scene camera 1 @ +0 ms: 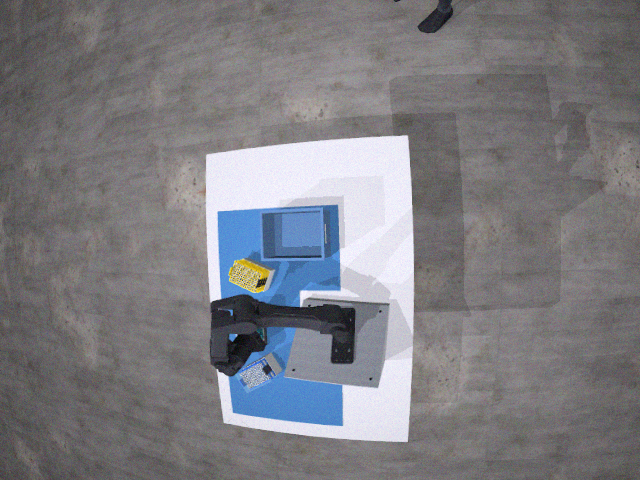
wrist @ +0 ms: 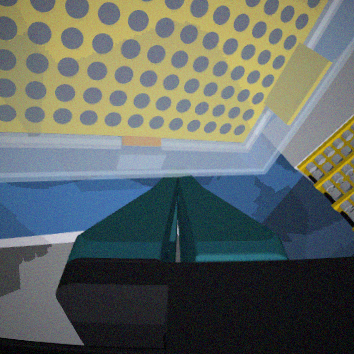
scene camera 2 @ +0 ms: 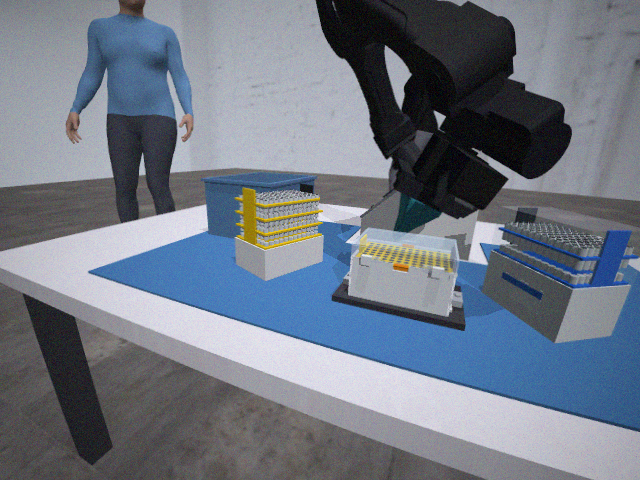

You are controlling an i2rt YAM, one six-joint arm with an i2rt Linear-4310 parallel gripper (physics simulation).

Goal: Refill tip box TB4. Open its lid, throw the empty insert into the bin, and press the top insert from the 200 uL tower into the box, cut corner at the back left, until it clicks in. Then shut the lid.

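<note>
The tip box (scene camera 2: 398, 286) stands on a black holder (scene camera 2: 403, 312) with its clear lid (scene camera 2: 431, 239) (wrist: 75, 169) shut. Inside is a yellow insert (scene camera 2: 408, 255) (wrist: 55, 128) with empty round holes. My gripper (scene camera 2: 397, 228) (wrist: 177, 177) is shut with its teal fingertips together, nothing between them. The tips are close to the lid's edge on the orange-tab side seen in the wrist view; contact is unclear. A yellow tower (scene camera 1: 249, 275) (scene camera 2: 289, 219) of stacked, tip-filled inserts stands on a white base. The blue bin (scene camera 1: 262, 235) (scene camera 2: 219, 206) looks empty inside. The arm hides most of the box in scene camera 1.
A blue tower (scene camera 1: 254, 374) (scene camera 2: 584, 266) on a white base stands on the box's other side from the yellow tower. The blue mat (scene camera 1: 310, 408) (scene camera 2: 206, 294) lies on the white table (scene camera 1: 305, 170). The arm's grey base plate (scene camera 1: 315, 356) is behind the box. A person (scene camera 2: 136, 67) stands beyond the table.
</note>
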